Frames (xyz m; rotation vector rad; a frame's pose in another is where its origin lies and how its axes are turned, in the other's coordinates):
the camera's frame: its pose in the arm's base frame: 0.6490 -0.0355 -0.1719 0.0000 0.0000 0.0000
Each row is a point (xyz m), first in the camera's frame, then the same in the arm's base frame.
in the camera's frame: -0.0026 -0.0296 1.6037
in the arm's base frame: 0.6464 -0.0651 1.4318
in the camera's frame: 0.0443 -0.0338 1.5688
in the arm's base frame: 0.6933 -0.0693 1.3969
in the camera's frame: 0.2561 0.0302 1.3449
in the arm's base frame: 0.9051 -0.0053 1.1730
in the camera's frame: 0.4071 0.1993 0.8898
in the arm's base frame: 1.0561 0.1638 0.7179
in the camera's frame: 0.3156 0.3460 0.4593
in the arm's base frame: 0.9646 0.3105 0.2874
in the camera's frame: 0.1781 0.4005 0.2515
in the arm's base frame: 0.8271 0.3650 0.0796
